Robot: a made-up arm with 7 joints. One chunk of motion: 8 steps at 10 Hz.
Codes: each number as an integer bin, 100 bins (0 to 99) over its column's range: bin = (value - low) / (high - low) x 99, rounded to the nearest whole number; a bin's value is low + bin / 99 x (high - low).
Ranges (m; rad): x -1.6..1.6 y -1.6..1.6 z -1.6..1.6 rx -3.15..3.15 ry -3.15..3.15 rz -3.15..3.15
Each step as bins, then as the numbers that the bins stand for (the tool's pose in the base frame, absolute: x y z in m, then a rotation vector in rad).
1 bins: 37 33 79 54 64 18
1 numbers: -0.4040 -0.5333 0.9535 0.2864 0.9227 -2.0045
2 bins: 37 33 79 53 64 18
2 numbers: -0.4040 -0.5333 0.9535 0.2227 0.9227 -2.0045
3 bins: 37 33 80 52 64 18
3 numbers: -0.4040 -0.5333 0.9859 0.1591 0.9227 -2.0045
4 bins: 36 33 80 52 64 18
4 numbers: -0.4364 -0.5333 0.9859 0.1591 0.9227 -2.0045
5 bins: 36 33 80 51 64 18
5 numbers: -0.4364 -0.5333 0.9859 0.0955 0.9227 -2.0045
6 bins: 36 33 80 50 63 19
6 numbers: -0.4364 -0.5333 0.9859 0.0318 0.8591 -1.9409
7 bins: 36 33 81 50 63 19
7 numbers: -0.4364 -0.5333 1.0182 0.0318 0.8591 -1.9409
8 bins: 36 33 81 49 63 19
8 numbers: -0.4364 -0.5333 1.0182 -0.0318 0.8591 -1.9409
